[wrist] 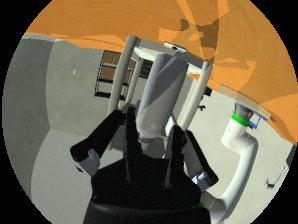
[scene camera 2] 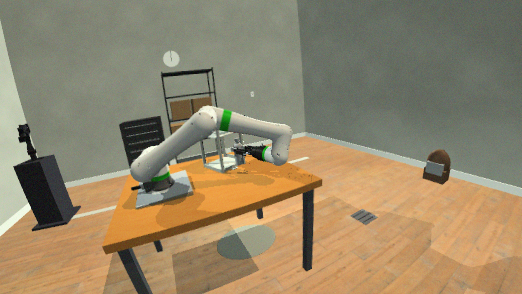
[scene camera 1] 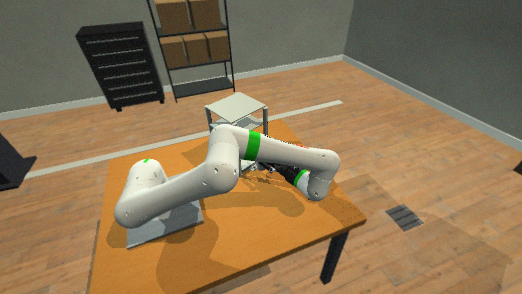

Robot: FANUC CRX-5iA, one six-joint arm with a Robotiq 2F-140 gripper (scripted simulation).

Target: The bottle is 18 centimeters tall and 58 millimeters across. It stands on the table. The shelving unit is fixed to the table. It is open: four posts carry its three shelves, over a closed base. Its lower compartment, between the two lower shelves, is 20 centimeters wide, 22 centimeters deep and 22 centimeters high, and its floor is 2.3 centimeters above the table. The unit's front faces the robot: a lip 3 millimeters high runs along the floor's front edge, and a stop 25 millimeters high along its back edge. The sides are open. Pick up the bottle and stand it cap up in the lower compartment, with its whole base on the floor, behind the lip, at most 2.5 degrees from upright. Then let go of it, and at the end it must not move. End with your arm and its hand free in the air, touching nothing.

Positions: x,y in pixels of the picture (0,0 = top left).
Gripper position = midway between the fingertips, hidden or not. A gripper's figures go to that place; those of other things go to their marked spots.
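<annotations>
Distances to the lens: my gripper (wrist: 153,110) is 0.21 m from the lens, and a shelving unit (wrist: 145,49) is 0.27 m from the lens.
</annotations>
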